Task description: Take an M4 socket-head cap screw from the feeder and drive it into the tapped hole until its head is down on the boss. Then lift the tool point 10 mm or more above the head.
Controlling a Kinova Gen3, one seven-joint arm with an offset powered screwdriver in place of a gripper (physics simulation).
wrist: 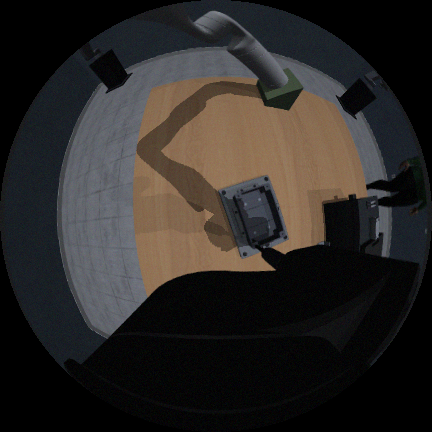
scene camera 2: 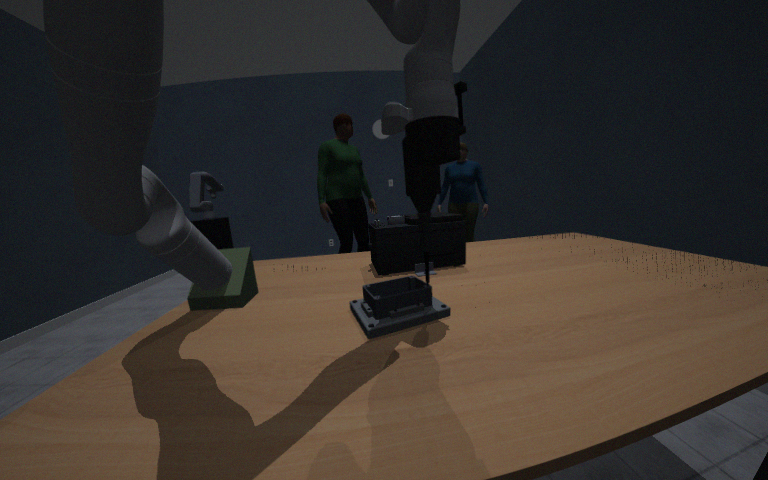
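The dark open-topped housing [scene camera 2: 396,304] [wrist: 274,206] sits on a grey base plate [scene camera 2: 396,325] [wrist: 229,212]. My black screwdriver [scene camera 2: 427,281] [wrist: 258,246] points down, with its thin tip at the housing's right rear corner in the scene view and at its lower wall in the wrist view. The tip overlaps the housing rim; whether it touches anything is too small to tell. No screw can be made out at the tip, and the tapped hole and boss are not distinguishable. A black box-shaped unit [scene camera 2: 416,244] [wrist: 342,225], which looks like the feeder, stands behind the housing.
A small light bracket [scene camera 2: 425,270] lies in front of the black unit. A green block [scene camera 2: 244,281] [wrist: 286,95] stands at the table's left, under the arm's grey lower link [scene camera 2: 186,249] [wrist: 258,61]. Two people [scene camera 2: 342,175] [scene camera 2: 463,181] stand beyond the table [scene camera 2: 566,328] [wrist: 200,135].
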